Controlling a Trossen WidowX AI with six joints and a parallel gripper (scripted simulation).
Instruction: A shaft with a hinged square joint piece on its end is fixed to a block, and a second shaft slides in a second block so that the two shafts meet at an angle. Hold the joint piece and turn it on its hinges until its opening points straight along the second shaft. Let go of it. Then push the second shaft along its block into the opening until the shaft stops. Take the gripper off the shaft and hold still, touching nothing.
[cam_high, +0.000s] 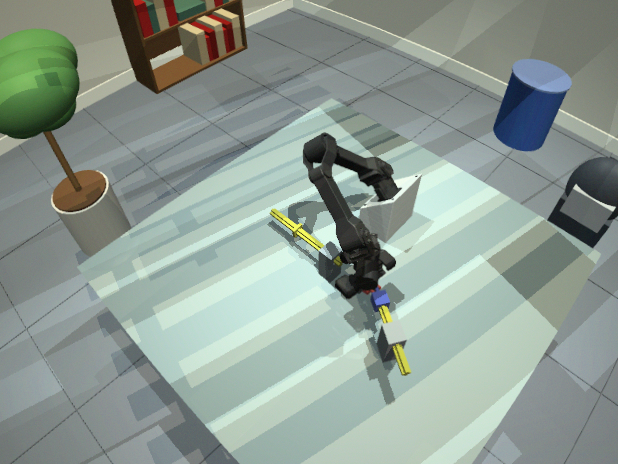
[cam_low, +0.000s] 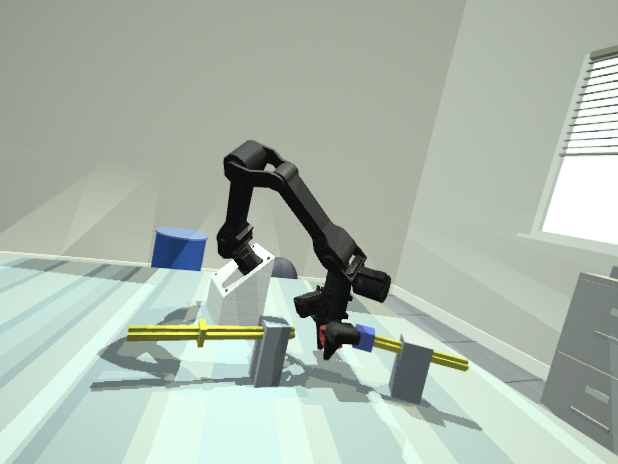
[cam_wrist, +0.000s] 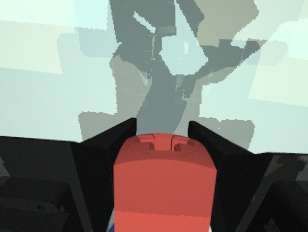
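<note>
Right now my gripper tip is 1 cm to the right of the red joint piece and 4 cm below it.
</note>
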